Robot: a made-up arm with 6 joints. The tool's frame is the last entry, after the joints. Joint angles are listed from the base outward.
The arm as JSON. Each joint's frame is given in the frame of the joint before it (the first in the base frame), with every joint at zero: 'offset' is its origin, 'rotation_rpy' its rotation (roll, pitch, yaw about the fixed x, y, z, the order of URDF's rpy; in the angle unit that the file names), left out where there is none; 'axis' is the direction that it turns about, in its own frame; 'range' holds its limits. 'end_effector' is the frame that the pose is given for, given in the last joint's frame.
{
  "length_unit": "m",
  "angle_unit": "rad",
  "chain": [
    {
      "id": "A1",
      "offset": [
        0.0,
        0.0,
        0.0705
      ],
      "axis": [
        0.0,
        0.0,
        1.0
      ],
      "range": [
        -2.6,
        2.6
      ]
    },
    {
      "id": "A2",
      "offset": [
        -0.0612,
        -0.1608,
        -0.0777
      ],
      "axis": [
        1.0,
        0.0,
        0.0
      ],
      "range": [
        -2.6,
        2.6
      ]
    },
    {
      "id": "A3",
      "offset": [
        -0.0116,
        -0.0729,
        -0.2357
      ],
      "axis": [
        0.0,
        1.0,
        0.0
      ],
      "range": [
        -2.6,
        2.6
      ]
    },
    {
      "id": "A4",
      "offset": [
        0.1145,
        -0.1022,
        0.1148
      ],
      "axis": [
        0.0,
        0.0,
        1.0
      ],
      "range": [
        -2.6,
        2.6
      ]
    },
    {
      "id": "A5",
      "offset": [
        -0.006,
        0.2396,
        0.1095
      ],
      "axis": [
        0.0,
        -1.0,
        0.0
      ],
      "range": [
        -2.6,
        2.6
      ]
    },
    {
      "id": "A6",
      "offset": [
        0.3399,
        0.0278,
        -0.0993
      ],
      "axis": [
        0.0,
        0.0,
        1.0
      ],
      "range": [
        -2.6,
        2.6
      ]
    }
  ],
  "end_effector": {
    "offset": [
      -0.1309,
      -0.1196,
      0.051
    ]
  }
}
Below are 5 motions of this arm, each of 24 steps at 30 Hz.
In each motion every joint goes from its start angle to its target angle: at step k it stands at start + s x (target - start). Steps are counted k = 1, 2, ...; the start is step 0. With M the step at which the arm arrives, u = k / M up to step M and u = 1 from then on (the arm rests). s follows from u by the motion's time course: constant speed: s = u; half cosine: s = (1 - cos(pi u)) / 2; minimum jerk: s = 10 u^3 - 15 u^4 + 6 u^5.
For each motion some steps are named. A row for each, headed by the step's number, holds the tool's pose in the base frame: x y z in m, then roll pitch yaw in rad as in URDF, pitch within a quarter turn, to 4 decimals.
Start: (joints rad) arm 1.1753 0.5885 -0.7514 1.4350 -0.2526 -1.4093
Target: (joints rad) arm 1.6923 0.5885 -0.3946 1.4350 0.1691 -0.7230
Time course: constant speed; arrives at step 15
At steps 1, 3, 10, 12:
1: -0.1542 -0.2977 -0.2206 0.4542 -0.5941 0.8472
3: -0.1128 -0.3133 -0.1991 0.4421 -0.6086 1.0432
10: 0.0346 -0.3078 -0.1252 0.4231 -0.6836 1.6974
12: 0.0723 -0.2906 -0.1047 0.4211 -0.7143 1.8755

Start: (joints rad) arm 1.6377 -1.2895 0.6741 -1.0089 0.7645 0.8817
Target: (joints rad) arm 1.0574 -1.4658 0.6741 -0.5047 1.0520 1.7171
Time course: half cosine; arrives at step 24
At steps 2, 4, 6, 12, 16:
2: 0.3388 0.4854 0.3107 -1.9244 0.1034 1.4240
4: 0.3453 0.4860 0.3091 -1.9337 0.1655 1.3943
6: 0.3561 0.4870 0.3054 -1.9505 0.2638 1.3449
12: 0.4097 0.4898 0.2680 -2.0726 0.6922 1.0795
16: 0.4516 0.4831 0.2214 -2.2622 0.9754 0.7918

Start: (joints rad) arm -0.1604 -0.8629 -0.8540 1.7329 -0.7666 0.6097
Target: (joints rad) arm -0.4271 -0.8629 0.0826 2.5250 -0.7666 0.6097
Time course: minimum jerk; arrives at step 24
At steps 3, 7, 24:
3: -0.1237 -0.3504 -0.1605 2.4178 1.2102 -1.7989
7: -0.1546 -0.3603 -0.1572 2.1161 1.1038 -2.1589
24: -0.3295 -0.3405 -0.0548 1.3719 0.2315 -3.0748

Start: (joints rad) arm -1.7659 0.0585 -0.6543 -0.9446 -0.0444 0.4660
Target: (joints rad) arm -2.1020 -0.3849 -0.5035 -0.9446 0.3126 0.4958
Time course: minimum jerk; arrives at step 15
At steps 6, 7, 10, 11, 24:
6: -0.4983 0.0402 0.1487 0.1977 -0.6349 -2.3969
7: -0.4885 0.0571 0.1732 0.1097 -0.6832 -2.3993
10: -0.4464 0.0969 0.2411 -0.1867 -0.8088 -2.3567
11: -0.4332 0.1042 0.2568 -0.2712 -0.8346 -2.3332
24: -0.4134 0.1122 0.2774 -0.3957 -0.8653 -2.2920

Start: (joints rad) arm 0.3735 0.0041 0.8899 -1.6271 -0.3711 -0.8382
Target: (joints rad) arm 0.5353 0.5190 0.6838 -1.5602 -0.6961 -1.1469
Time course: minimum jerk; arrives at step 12
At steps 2, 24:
2: 0.4231 -0.3357 -0.4789 -0.8470 -0.4500 -2.0605
24: 0.3637 0.0238 -0.5449 -1.3722 -0.1600 -2.1152

